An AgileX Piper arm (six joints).
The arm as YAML. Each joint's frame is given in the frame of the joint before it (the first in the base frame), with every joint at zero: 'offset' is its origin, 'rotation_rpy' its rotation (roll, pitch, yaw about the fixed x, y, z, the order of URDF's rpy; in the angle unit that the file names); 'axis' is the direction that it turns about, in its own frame. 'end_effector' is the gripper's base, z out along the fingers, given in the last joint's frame.
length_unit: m
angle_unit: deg
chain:
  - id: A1
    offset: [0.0, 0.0, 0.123]
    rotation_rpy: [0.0, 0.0, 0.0]
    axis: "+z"
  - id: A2
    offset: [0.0, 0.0, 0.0]
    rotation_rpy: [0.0, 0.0, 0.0]
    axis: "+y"
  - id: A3
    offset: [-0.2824, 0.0, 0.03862]
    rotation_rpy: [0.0, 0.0, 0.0]
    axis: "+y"
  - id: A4
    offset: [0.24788, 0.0, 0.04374]
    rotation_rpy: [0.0, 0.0, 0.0]
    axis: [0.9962, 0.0, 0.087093]
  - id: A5
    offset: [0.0, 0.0, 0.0]
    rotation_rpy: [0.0, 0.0, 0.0]
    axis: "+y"
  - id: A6
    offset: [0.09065, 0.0, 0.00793]
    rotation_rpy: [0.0, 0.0, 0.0]
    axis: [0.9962, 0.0, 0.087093]
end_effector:
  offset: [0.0, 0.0, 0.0]
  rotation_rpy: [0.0, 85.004, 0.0]
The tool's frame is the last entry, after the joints.
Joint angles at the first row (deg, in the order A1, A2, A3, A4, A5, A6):
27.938, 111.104, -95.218, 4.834, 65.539, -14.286
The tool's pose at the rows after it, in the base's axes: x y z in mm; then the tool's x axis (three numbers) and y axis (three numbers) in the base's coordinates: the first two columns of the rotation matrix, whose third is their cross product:
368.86 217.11 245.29 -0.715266 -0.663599 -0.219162 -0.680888 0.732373 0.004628
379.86 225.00 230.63 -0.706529 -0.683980 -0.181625 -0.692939 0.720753 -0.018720
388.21 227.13 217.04 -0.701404 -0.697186 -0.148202 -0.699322 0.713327 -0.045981
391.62 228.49 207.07 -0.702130 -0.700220 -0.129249 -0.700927 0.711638 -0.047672
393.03 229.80 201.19 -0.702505 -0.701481 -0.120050 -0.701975 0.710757 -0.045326
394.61 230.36 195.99 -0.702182 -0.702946 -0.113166 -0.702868 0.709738 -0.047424
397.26 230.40 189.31 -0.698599 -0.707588 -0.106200 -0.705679 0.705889 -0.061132
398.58 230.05 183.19 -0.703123 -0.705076 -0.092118 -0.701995 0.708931 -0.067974
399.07 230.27 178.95 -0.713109 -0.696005 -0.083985 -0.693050 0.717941 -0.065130
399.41 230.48 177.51 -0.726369 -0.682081 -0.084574 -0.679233 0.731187 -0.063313
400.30 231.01 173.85 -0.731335 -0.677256 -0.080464 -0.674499 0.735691 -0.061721
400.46 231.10 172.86 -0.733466 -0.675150 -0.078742 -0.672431 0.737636 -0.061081
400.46 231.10 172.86 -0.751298 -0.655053 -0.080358 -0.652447 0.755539 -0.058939
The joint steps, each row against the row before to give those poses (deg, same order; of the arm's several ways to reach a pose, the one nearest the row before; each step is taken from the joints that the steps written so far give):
1.885, 4.841, -4.798, -1.464, 1.280, 0.230
0.526, 4.113, -3.651, -1.853, 1.367, -0.002
0.077, 2.891, -1.962, -2.022, 0.576, 0.001
-0.001, 1.580, -0.540, -0.369, 0.000, -0.001
0.052, 0.869, -0.217, 0.000, -0.103, 0.001
0.001, 0.730, -0.124, -0.223, -0.252, 0.001
0.000, 0.905, -0.088, -0.895, -0.628, -0.001
0.000, 0.769, 0.000, -0.665, -0.064, 0.514
-0.001, 0.527, 0.001, -0.034, -0.001, 0.773
0.001, 0.181, 0.001, 0.000, -0.143, 1.110
0.000, 0.533, -0.138, 0.000, -0.126, 0.398
0.000, 0.137, -0.026, 0.000, 0.001, 0.170
0.000, 0.000, 0.000, 0.000, -0.001, 1.542

